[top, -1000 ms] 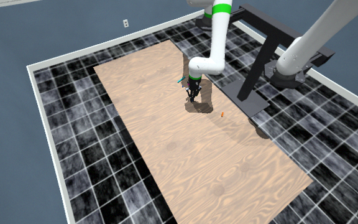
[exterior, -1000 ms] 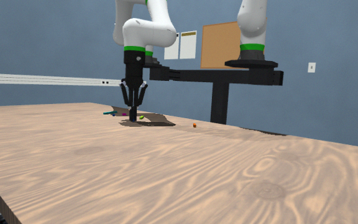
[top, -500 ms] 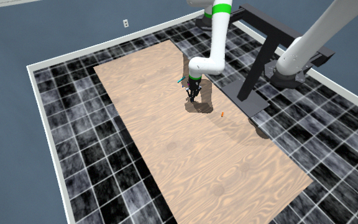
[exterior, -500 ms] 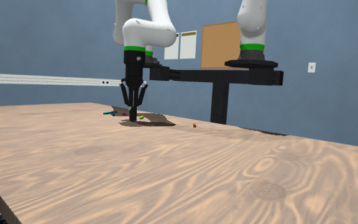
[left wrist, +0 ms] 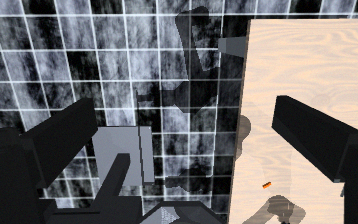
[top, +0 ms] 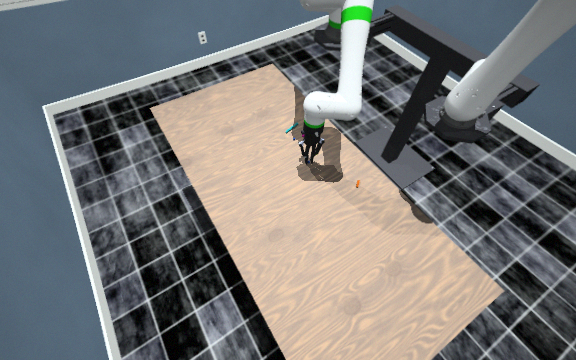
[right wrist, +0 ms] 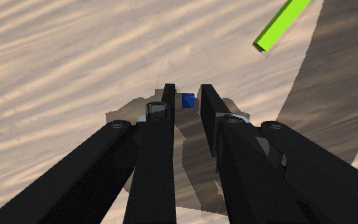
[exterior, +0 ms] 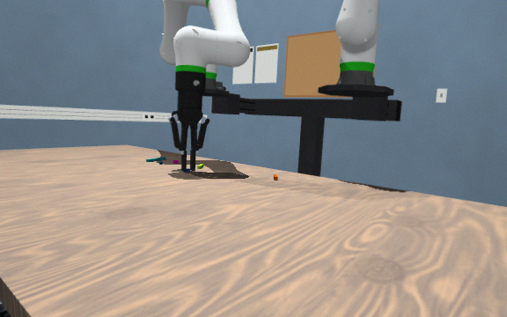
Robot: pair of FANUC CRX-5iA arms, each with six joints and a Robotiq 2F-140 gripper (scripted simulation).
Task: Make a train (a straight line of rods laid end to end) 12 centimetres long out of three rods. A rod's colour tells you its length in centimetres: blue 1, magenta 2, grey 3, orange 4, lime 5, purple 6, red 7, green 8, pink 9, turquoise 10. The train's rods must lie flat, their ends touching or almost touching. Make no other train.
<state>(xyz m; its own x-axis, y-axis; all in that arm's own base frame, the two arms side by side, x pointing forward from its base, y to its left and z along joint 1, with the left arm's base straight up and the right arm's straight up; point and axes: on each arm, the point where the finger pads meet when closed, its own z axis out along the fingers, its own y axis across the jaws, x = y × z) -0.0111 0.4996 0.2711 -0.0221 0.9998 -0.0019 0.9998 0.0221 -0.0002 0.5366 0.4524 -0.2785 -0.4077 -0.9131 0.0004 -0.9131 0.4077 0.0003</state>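
Now: right hand 9 cm past the magenta rod, 16 cm to the left of it and 3 cm above it. Also, from my right hand: lime rod: 9 cm behind, 3 cm to the right, 3 cm below; orange rod: 12 cm behind, 25 cm to the left, 3 cm below; turquoise rod: 7 cm behind, 25 cm to the right, 3 cm below.
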